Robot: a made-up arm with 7 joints. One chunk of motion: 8 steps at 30 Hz.
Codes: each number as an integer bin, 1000 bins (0 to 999) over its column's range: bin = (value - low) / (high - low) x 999, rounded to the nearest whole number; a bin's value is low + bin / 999 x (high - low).
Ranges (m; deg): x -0.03..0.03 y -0.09..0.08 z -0.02..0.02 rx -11..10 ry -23..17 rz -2..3
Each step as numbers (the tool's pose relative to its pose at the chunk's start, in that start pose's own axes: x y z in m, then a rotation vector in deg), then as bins.
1 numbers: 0.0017 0.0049 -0.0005 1.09 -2.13 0.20
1 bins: 528 558 487 575 521 440
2 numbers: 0.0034 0.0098 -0.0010 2.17 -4.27 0.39
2 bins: 556 586 475 627 468 478
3 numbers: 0.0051 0.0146 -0.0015 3.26 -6.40 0.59
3 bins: 584 615 462 678 415 517
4 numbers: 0.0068 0.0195 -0.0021 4.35 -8.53 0.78
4 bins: 613 643 447 730 361 555
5 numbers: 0.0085 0.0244 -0.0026 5.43 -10.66 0.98
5 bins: 641 672 435 782 308 595
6 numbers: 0.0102 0.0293 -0.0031 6.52 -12.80 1.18
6 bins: 669 701 422 833 255 635
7 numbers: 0.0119 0.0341 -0.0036 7.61 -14.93 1.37
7 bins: 698 729 410 885 202 673
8 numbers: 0.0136 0.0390 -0.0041 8.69 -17.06 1.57
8 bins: 726 758 397 937 148 713
